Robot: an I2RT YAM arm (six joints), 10 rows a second.
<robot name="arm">
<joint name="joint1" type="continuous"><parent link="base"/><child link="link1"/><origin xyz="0.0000 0.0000 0.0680" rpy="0.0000 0.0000 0.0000"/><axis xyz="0 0 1"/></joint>
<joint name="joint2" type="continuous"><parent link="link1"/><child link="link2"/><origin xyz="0.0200 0.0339 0.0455" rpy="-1.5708 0.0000 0.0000"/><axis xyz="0 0 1"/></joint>
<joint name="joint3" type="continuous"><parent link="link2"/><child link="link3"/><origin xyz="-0.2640 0.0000 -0.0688" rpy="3.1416 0.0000 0.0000"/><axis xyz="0 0 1"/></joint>
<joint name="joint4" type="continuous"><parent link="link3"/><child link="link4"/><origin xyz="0.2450 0.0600 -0.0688" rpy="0.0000 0.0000 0.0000"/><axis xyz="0 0 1"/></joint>
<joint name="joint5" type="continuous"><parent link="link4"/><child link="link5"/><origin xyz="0.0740 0.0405 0.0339" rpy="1.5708 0.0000 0.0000"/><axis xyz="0 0 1"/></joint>
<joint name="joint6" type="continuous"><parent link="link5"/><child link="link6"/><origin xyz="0.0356 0.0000 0.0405" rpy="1.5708 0.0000 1.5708"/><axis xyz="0 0 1"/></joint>
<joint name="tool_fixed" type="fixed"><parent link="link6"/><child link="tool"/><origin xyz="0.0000 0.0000 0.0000" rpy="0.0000 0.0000 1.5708"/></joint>
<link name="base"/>
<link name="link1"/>
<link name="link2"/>
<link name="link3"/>
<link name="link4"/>
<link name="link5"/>
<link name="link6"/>
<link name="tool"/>
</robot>
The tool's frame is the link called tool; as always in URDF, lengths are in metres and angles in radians. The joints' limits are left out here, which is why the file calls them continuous.
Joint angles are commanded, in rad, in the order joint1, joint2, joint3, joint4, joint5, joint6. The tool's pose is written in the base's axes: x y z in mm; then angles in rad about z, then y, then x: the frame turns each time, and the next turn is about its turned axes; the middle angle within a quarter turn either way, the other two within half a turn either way. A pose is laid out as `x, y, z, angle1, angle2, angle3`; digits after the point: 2 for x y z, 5 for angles.
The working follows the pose.
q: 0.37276, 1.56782, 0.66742, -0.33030, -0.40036, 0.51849
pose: 231.57, 105.45, 122.13, 3.03741, 0.10786, 2.63263
Where each joint sits with the arm in this pose, in the base's axes (m; each line is computed from the numbers above, not from the rounded line before):
joint1: 0.0000 0.0000 0.0680
joint2: 0.0063 0.0389 0.1135
joint3: 0.0306 -0.0255 0.3775
joint4: 0.1911 0.1111 0.2228
joint5: 0.2620 0.1024 0.1665
joint6: 0.2316 0.1054 0.1221
the tool: 0.2316 0.1054 0.1221

